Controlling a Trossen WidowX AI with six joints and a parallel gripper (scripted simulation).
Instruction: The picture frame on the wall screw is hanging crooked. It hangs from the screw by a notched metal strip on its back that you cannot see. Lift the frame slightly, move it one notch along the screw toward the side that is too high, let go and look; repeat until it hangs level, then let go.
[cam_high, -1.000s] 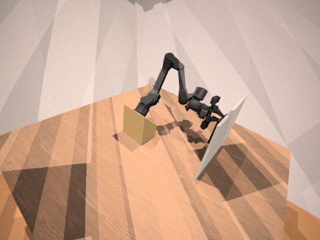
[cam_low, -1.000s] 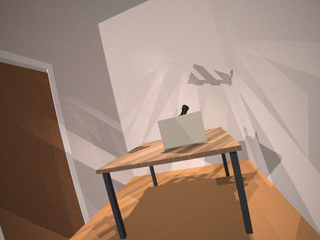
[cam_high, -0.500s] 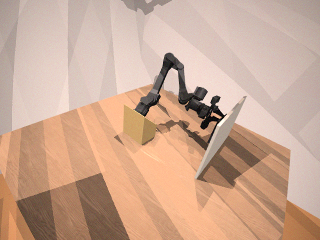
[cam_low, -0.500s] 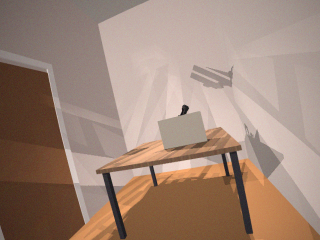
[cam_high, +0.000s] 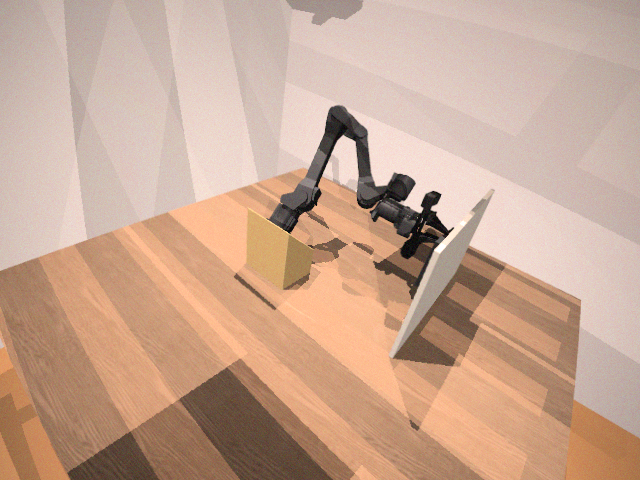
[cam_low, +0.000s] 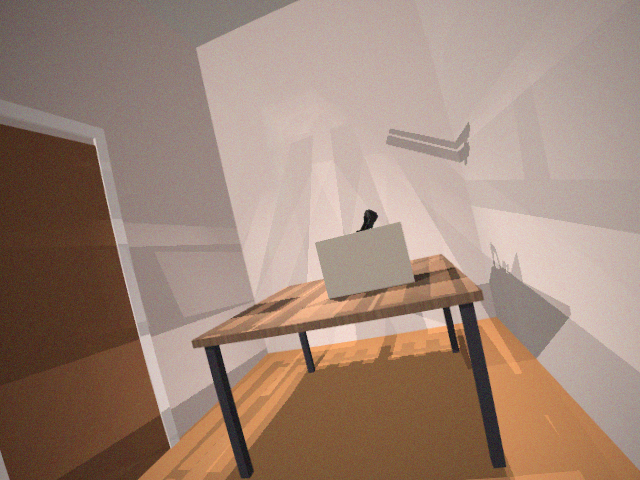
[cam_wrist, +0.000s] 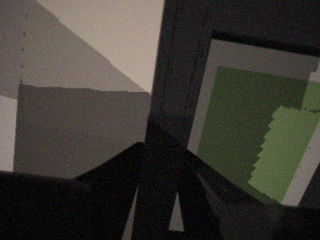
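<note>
My gripper tip is 5 cm above the picture frame and 1 cm to the left of it. Round my gripper tip: grey wall panel 7 cm below, 1 cm ahead.
</note>
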